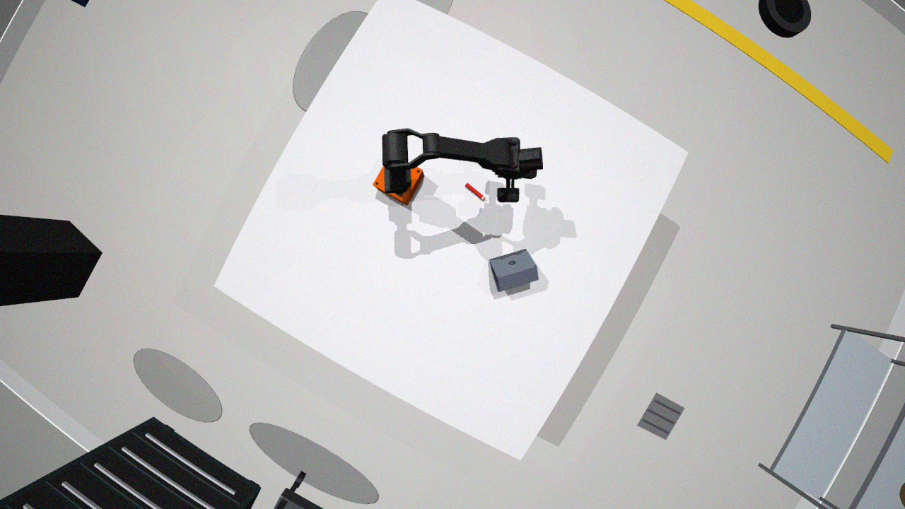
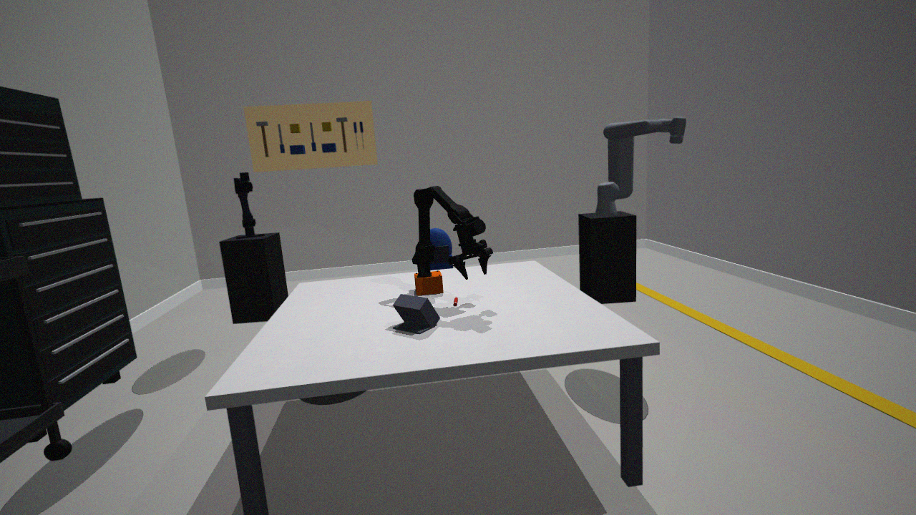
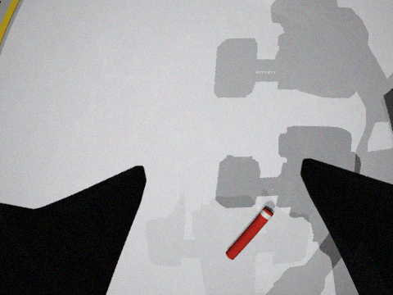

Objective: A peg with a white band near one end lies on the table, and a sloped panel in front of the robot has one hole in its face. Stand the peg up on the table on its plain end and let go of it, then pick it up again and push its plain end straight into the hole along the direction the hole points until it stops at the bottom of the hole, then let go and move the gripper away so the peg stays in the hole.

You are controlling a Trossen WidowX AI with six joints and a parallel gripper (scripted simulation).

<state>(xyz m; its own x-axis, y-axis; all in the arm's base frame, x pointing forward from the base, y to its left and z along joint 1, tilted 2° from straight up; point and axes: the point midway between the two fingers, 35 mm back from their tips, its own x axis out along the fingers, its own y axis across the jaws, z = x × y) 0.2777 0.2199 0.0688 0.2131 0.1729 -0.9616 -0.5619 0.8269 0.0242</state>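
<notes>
The red peg is 5 cm behind my gripper tip, 9 cm to the right of it and 12 cm below it. The rest, counted from my gripper tip: panel 18 cm ahead, 23 cm to the right, 7 cm below.
</notes>
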